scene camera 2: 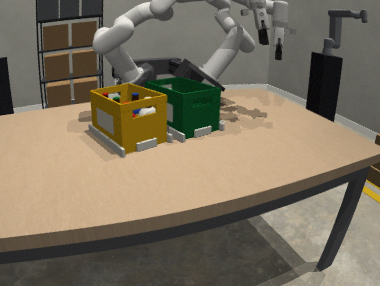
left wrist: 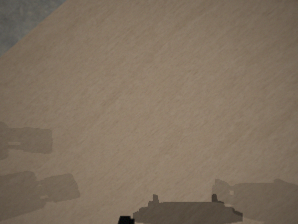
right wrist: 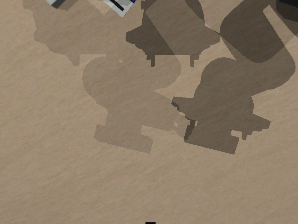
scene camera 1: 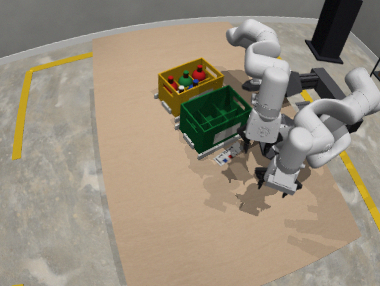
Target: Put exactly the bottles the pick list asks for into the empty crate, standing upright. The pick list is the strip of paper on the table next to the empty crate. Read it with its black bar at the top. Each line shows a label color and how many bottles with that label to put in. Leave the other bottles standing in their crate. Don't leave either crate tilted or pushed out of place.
Path:
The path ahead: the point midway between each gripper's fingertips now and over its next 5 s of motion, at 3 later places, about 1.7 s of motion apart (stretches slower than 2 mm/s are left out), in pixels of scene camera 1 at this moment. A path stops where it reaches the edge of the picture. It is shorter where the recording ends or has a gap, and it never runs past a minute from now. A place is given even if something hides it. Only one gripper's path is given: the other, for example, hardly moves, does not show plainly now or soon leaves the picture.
My right gripper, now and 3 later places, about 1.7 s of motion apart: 255,152; 256,131; 240,102; 213,64

